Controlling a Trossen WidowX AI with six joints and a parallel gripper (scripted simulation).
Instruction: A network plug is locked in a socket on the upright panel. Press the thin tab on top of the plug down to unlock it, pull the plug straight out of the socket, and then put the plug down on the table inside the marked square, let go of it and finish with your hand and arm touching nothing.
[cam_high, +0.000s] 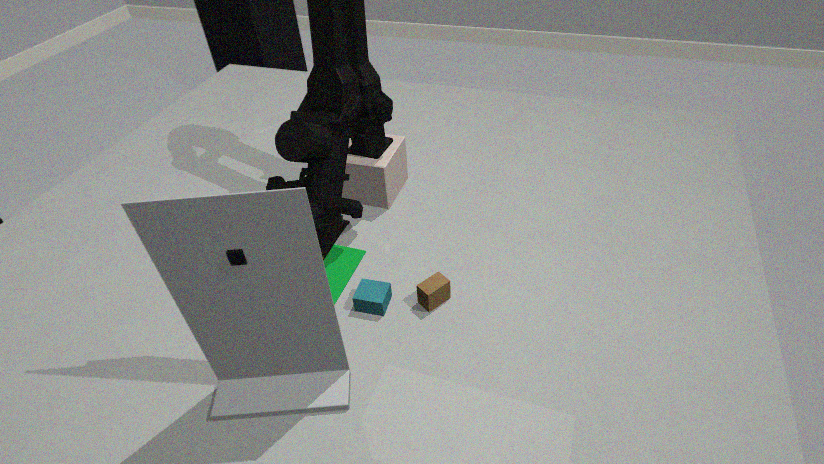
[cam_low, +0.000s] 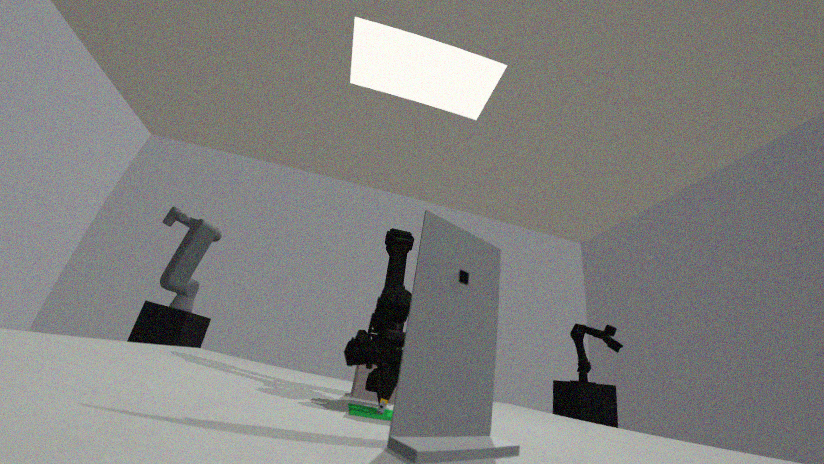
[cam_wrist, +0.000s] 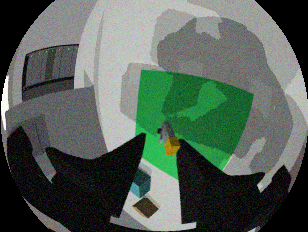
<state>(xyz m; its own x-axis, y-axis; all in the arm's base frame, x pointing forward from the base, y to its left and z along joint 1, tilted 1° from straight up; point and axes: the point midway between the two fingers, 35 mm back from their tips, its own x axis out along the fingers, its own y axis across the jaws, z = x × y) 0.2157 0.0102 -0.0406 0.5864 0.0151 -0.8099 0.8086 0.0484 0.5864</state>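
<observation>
The network plug lies right at my gripper tip. Round my gripper tip: brown block 10 mm behind, 200 mm to the left; teal block 30 mm ahead, 120 mm to the left, 10 mm below; green marked square 10 mm behind, 20 mm below.
</observation>
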